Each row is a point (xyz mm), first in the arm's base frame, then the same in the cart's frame.
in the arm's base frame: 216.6 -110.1 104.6
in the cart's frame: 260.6 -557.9 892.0
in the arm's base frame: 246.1 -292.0 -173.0
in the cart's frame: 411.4 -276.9 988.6
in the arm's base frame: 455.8 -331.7 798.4
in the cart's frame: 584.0 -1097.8 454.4
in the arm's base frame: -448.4 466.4 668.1
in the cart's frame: -619.0 -944.1 480.6
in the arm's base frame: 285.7 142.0 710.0
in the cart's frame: 128.4 -1166.5 675.3
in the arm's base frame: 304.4 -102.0 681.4
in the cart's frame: 314.7 -1042.8 572.0
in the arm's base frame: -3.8 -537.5 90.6
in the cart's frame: 408.5 -252.6 550.9
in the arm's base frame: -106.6 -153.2 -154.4
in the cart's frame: 64.3 -192.0 860.8
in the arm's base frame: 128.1 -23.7 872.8
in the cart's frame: 134.3 -1143.6 395.6
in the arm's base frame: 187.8 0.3 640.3
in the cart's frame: 160.1 -1004.1 590.7
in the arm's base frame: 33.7 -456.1 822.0
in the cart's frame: 374.7 -865.8 143.6
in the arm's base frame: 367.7 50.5 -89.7
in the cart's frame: 253.8 -551.4 1185.7
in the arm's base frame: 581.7 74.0 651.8
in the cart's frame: 385.4 -1227.1 836.2
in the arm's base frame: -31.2 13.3 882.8
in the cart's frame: -4.3 -1094.8 323.0
